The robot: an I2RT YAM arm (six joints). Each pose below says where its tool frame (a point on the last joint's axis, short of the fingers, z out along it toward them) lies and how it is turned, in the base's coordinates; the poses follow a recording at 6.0 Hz.
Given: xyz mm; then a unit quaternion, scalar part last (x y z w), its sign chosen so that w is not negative.
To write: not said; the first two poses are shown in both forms.
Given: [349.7, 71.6, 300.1, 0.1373, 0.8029, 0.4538, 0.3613]
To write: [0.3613, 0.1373, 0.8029, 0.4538, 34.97, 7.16, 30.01]
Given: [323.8, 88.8, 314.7, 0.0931, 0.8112, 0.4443, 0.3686]
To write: [0.3686, 0.0931, 0.8112, 0.4443, 32.38, 8.88, 31.47]
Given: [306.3, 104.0, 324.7, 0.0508, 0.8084, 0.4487, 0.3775]
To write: [0.3775, 0.0508, 0.8084, 0.4487, 30.63, 10.40, 32.47]
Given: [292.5, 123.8, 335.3, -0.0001, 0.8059, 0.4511, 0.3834]
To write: [0.3834, -0.0001, 0.8059, 0.4511, 29.25, 12.38, 33.53]
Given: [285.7, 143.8, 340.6, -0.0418, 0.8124, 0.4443, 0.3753]
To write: [0.3753, -0.0418, 0.8124, 0.4443, 28.57, 14.38, 34.06]
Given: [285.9, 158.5, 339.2, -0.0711, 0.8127, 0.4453, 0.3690]
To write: [0.3690, -0.0711, 0.8127, 0.4453, 28.59, 15.85, 33.92]
